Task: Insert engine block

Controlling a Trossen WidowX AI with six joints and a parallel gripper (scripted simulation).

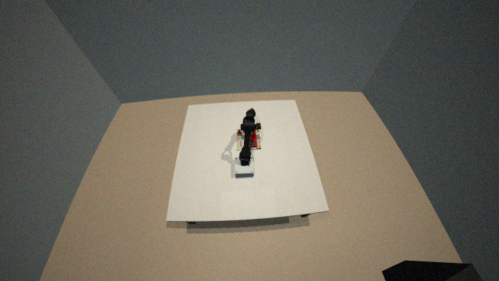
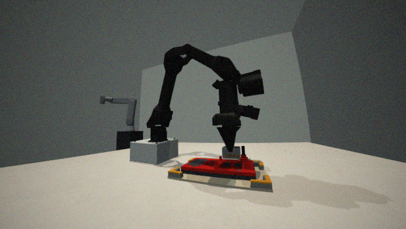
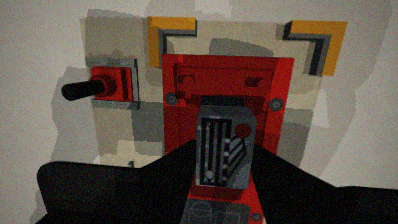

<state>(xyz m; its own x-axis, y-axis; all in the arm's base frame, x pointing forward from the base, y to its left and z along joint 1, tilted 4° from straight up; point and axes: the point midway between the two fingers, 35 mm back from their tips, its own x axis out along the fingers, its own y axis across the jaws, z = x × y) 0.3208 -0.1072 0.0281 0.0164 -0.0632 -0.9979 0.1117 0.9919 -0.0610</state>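
Now: gripper tip 10 mm above the grey engine block. Also, from my gripper tip: beige base plate 30 mm behind, 20 mm to the left, 50 mm below.
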